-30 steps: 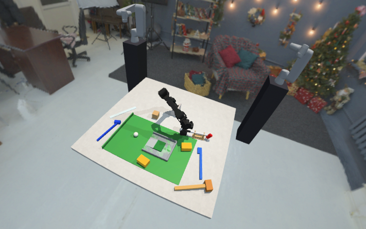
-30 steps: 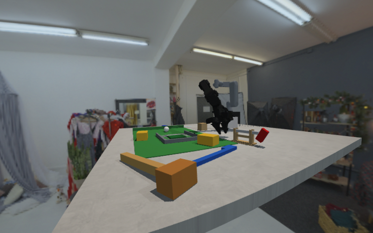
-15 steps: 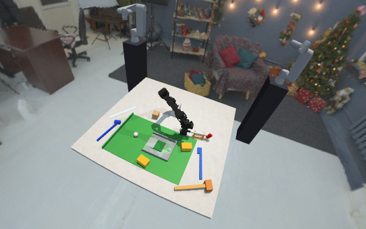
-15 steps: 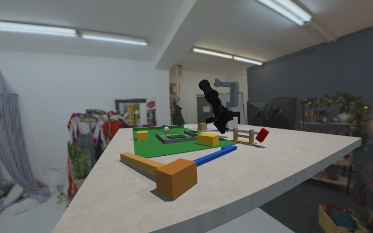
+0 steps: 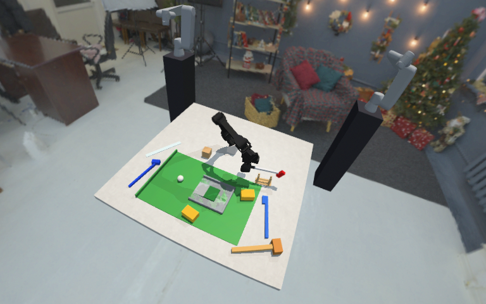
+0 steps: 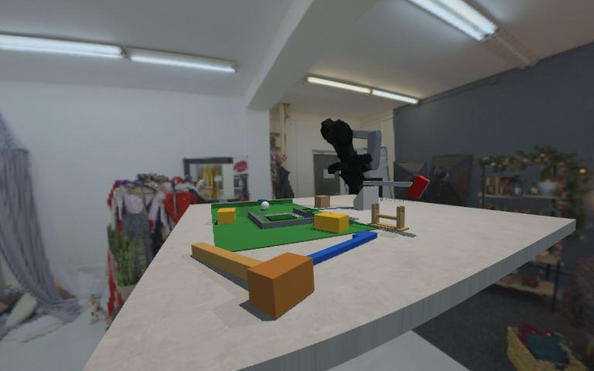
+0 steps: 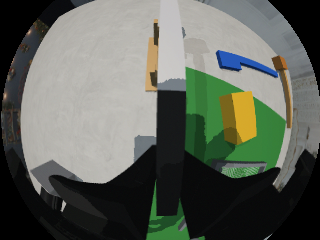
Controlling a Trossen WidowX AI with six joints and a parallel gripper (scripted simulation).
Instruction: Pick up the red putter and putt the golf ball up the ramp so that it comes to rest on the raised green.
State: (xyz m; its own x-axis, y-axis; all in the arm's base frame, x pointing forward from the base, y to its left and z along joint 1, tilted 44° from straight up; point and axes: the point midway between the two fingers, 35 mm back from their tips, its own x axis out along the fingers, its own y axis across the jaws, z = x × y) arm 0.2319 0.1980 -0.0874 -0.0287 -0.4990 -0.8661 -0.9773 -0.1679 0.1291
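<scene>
Now: gripper tip 7 cm past the tan cube, 37 cm to the left of it and 8 cm above it. Round my gripper tip: white bar 4 cm ahead, 71 cm to the right, 11 cm below; then white golf ball 23 cm ahead, 41 cm to the right, 9 cm below; then wooden stand 3 cm behind, 13 cm to the left, 8 cm below.
</scene>
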